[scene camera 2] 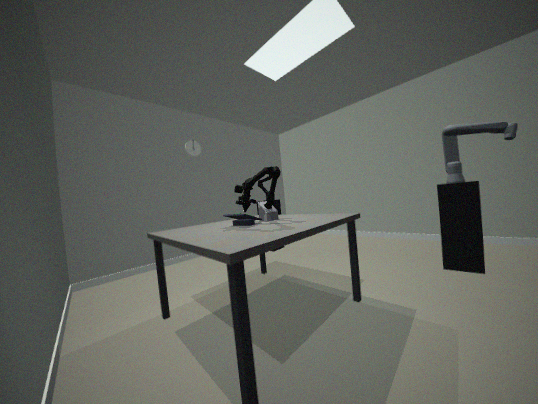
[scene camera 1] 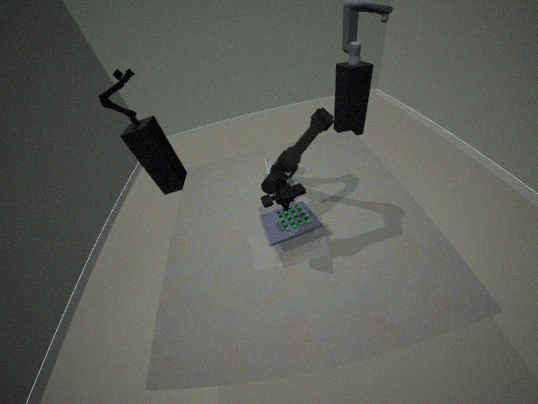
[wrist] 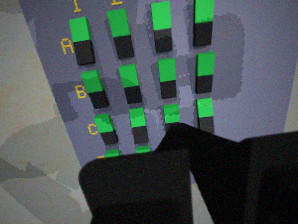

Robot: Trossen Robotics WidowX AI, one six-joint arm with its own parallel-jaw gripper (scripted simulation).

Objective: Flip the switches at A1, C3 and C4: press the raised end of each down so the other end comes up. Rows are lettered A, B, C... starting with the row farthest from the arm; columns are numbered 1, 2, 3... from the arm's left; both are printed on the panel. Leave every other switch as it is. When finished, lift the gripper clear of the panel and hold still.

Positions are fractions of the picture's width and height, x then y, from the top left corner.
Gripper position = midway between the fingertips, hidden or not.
Observation:
The gripper (wrist: 0.60, 0.58) is shut, holding nothing. Further things: a switch A1 (wrist: 0.27, 0.14).

